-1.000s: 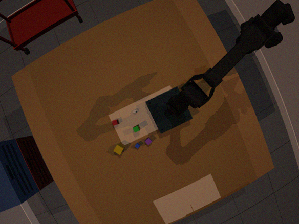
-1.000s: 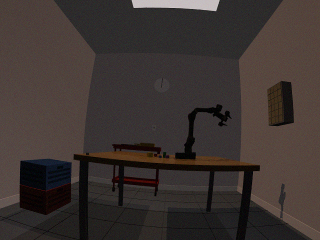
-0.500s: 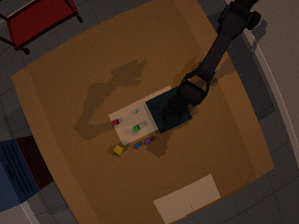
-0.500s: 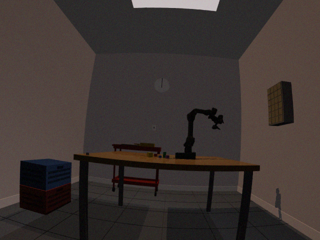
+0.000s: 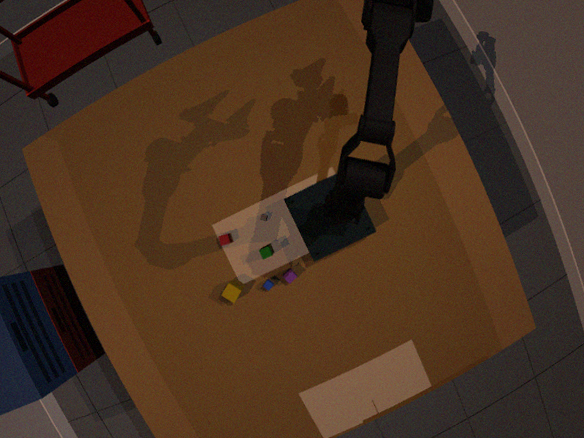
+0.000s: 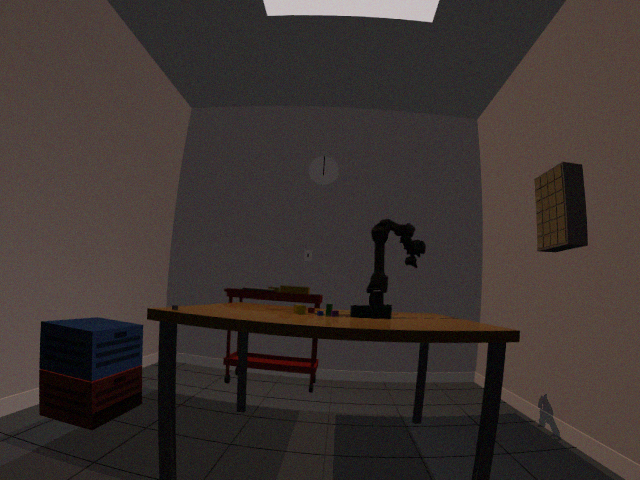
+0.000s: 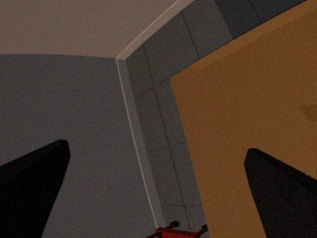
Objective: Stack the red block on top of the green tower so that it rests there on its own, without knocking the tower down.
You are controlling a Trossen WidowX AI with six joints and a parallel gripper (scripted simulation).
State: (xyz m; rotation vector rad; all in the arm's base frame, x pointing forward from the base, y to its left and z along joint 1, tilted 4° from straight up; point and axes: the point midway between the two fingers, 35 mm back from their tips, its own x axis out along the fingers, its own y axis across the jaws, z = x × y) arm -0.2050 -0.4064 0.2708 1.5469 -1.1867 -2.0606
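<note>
Now: gripper tip 53 cm short of the red block, 43 cm to the right of it and 30 cm above it. From my gripper tip the other things lie so: blue cube (58 cm to the left, 45 cm ahead, 30 cm below); then white cube (41 cm ahead, 40 cm to the left, 31 cm below); then purple cube (57 cm to the left, 38 cm ahead, 30 cm below).
</note>
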